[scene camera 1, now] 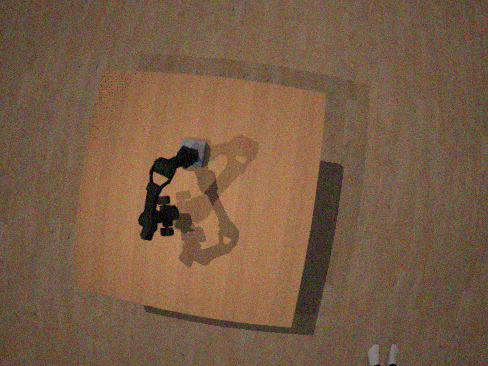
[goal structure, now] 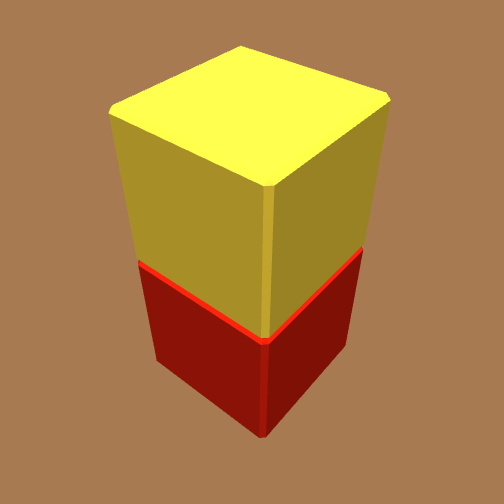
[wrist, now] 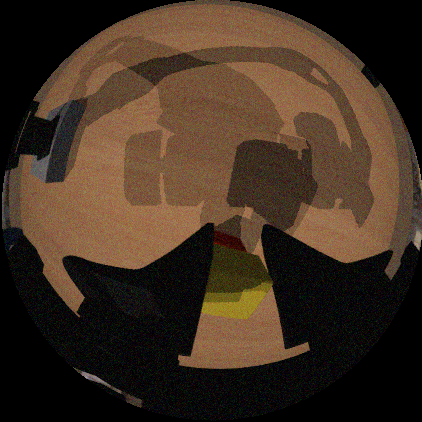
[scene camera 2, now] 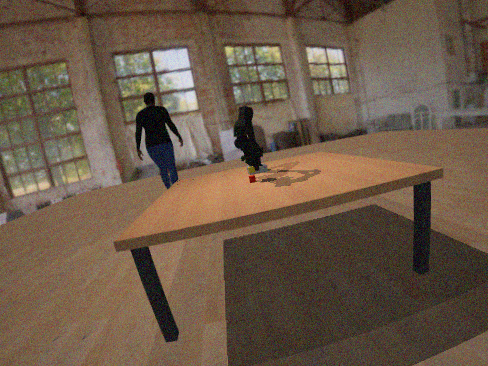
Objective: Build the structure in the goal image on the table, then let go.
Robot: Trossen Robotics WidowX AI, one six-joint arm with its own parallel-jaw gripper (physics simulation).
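Where they show: gripper, between the fingertips: (wrist: 238, 230) (scene camera 2: 257, 170); arm's base, origin of its link: (scene camera 1: 191, 156) (wrist: 46, 138).
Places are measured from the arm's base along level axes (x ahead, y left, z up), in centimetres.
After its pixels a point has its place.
My gripper (wrist: 237, 229) @[x 28.6, y -10.1, z 1.3 cm] (scene camera 2: 251, 166) @[x 28.6, y -10.1, z 1.3 cm] is shut on a yellow block (wrist: 235, 289) @[x 28.3, y -12.4, z 4.3 cm] (scene camera 2: 250, 170) @[x 29.8, y -14.4, z 2.5 cm] and holds it low over the wooden table (scene camera 1: 264, 254) @[x 51.7, y 33.9, z -4.3 cm] (scene camera 2: 213, 207) @[x 59.7, y -41.8, z -4.3 cm]. A small red cube (wrist: 229, 240) @[x 28.7, y -12.2, z -2.3 cm] (scene camera 2: 252, 179) @[x 29.7, y -14.2, z -2.7 cm] sits on the table just past the yellow block. In the wrist view only the red cube's top edge shows beyond the yellow block. I cannot tell whether the two blocks touch. From above, the black arm (scene camera 1: 156, 196) @[x 18.7, y -6.6, z 36.9 cm] hides both blocks.
The arm stands on a grey base plate (scene camera 1: 198, 144) @[x -5.5, y 3.9, z 0.0 cm] (scene camera 2: 263, 168) @[x 5.0, y 2.3, z -2.0 cm] (wrist: 42, 170) @[x 1.3, y -5.4, z 0.1 cm] near the table's middle. A person (scene camera 2: 156, 134) walks on the floor behind the table. Another person's white shoes (scene camera 1: 383, 354) show at the lower right of the overhead view.
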